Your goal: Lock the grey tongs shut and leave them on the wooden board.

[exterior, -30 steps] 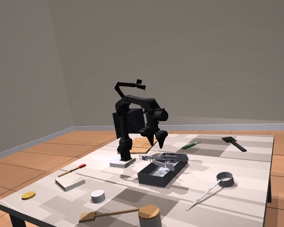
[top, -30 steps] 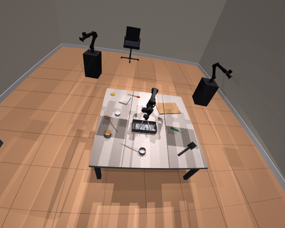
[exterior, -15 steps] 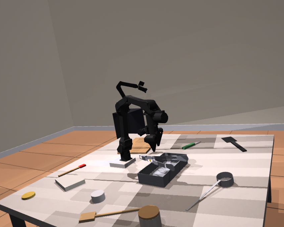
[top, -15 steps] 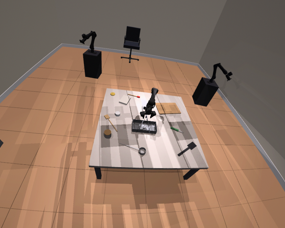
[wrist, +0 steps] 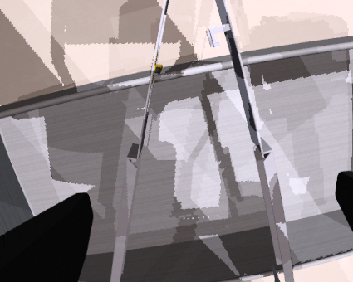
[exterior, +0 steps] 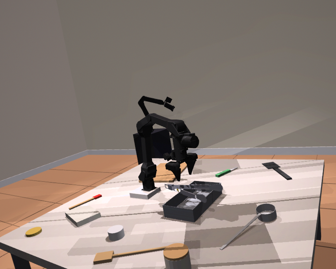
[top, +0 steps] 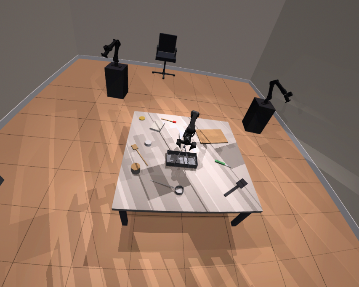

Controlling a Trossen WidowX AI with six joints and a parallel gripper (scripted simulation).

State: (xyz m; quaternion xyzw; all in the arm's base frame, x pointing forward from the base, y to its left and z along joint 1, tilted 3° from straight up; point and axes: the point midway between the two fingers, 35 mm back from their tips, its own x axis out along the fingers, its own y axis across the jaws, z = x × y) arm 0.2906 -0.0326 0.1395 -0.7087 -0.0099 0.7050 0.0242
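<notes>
Now: gripper tip 6 cm above the yellow lock piece, 4 cm past it and 2 cm to the left of it. From my gripper tip the other things lie so: dark roasting tin: 10 cm below, 4 cm ahead, 1 cm to the right; then green-handled tool: 45 cm to the left, 12 cm below, 1 cm behind; then white puck: 38 cm to the right, 11 cm below, 10 cm behind.
</notes>
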